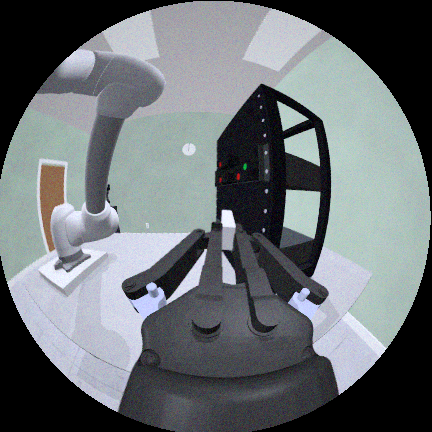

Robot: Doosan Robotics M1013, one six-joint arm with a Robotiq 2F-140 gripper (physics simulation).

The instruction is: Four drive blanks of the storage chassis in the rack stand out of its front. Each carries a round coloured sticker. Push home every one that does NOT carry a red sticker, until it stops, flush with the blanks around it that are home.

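Where they show: gripper, fingertip midpoint: (225, 218); arm's base, link origin: (72, 260).
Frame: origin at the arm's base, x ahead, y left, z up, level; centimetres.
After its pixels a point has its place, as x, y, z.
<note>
The black storage chassis (254, 172) @[78.0, -2.6, 32.1] sits in the rack (324, 165) @[105.9, -1.1, 39.1], seen at a steep angle right of the middle. Its front carries a green sticker (245, 166) @[78.0, 3.9, 34.7], a red sticker (238, 176) @[76.2, 4.8, 31.9] just below and left of it, and at the far left edge an upper red sticker (220, 164) @[72.6, 16.8, 37.6] and a lower red sticker (220, 179) @[72.6, 16.1, 31.9]. How far each blank stands out is hard to tell at this angle. My gripper (225, 218) @[70.5, -9.0, 23.1] is shut and empty, its pale tips lower than the chassis and in front of the rack's face. A gap between tips and rack cannot be judged.
The arm's grey links (102, 160) @[35.5, 0.3, 38.9] rise at the left from a white base plate (75, 272) @[13.4, -6.6, 0.4] on the pale floor (150, 250) @[36.5, 29.7, -3.2]. A brown door (51, 200) and a round white wall disc (189, 149) are on the green walls. The rack's open side frame faces right.
</note>
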